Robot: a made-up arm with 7 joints. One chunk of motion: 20 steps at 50 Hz.
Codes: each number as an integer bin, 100 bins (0 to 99) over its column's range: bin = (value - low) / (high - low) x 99, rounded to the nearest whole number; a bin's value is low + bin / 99 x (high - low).
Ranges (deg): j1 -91.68..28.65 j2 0..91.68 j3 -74.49..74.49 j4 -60.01..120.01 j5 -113..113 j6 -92.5..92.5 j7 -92.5..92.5
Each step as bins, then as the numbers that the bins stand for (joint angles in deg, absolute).
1 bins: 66 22 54 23 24 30 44
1 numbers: -11.46 20.37 6.77 -18.19 -58.21 -36.44 -10.28
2 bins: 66 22 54 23 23 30 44
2 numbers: -11.46 20.37 6.77 -18.19 -60.49 -36.44 -10.28
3 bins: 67 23 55 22 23 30 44
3 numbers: -10.24 21.30 8.28 -20.01 -60.49 -36.44 -10.28
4 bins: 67 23 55 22 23 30 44
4 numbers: -10.24 21.30 8.28 -20.01 -60.49 -36.44 -10.28
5 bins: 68 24 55 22 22 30 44
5 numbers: -9.03 22.23 8.28 -20.01 -62.78 -36.44 -10.28
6 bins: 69 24 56 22 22 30 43
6 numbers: -7.81 22.23 9.78 -20.01 -62.78 -36.44 -12.15
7 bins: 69 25 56 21 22 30 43
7 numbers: -7.81 23.15 9.78 -21.82 -62.78 -36.44 -12.15
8 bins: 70 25 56 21 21 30 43
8 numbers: -6.60 23.15 9.78 -21.82 -65.06 -36.44 -12.15
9 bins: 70 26 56 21 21 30 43
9 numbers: -6.60 24.08 9.78 -21.82 -65.06 -36.44 -12.15
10 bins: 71 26 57 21 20 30 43
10 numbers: -5.38 24.08 11.29 -21.82 -67.34 -36.44 -12.15
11 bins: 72 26 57 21 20 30 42
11 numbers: -4.17 24.08 11.29 -21.82 -67.34 -36.44 -14.02
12 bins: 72 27 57 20 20 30 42
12 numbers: -4.17 25.00 11.29 -23.64 -67.34 -36.44 -14.02
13 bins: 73 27 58 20 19 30 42
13 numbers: -2.95 25.00 12.79 -23.64 -69.63 -36.44 -14.02
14 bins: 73 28 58 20 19 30 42
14 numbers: -2.95 25.93 12.79 -23.64 -69.63 -36.44 -14.02
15 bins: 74 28 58 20 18 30 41
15 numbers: -1.74 25.93 12.79 -23.64 -71.91 -36.44 -15.88
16 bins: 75 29 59 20 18 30 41
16 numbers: -0.52 26.86 14.30 -23.64 -71.91 -36.44 -15.88
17 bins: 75 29 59 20 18 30 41
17 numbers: -0.52 26.86 14.30 -23.64 -71.91 -36.44 -15.88
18 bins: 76 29 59 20 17 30 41
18 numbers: 0.69 26.86 14.30 -23.64 -74.19 -36.44 -15.88
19 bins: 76 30 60 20 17 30 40
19 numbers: 0.69 27.78 15.80 -23.64 -74.19 -36.44 -17.75
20 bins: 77 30 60 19 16 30 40
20 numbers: 1.91 27.78 15.80 -25.46 -76.47 -36.44 -17.75
